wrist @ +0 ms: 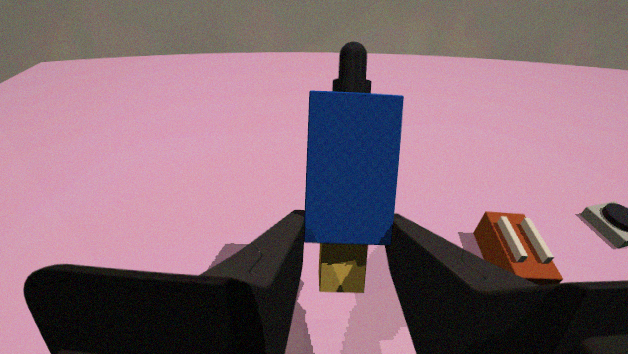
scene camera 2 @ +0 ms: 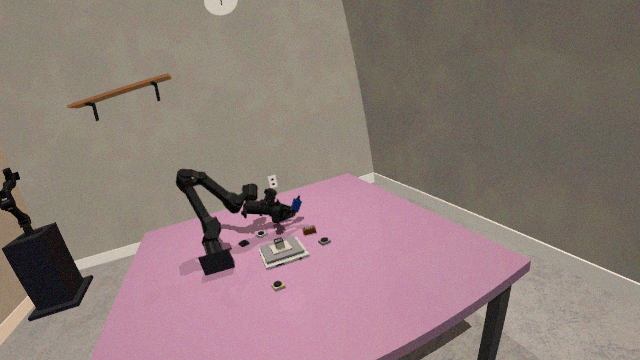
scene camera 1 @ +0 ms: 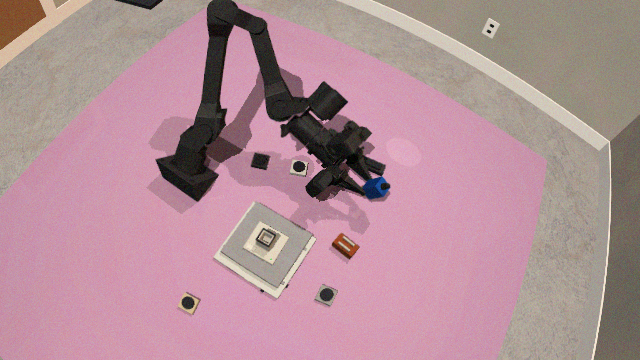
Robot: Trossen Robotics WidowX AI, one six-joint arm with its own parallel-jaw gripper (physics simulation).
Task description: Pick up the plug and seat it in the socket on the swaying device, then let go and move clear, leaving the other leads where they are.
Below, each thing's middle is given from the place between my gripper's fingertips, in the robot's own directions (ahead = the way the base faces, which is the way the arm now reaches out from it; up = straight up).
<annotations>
The blue plug [wrist: 353,145] lies 1 cm ahead of my hand and 1 cm above it. The rest, counted from my hand: device [scene camera 1: 264,248] (14 cm behind, 20 cm to the right, 4 cm below); orange-brown lead [wrist: 511,241] (1 cm ahead, 12 cm to the right, 6 cm below).
</annotations>
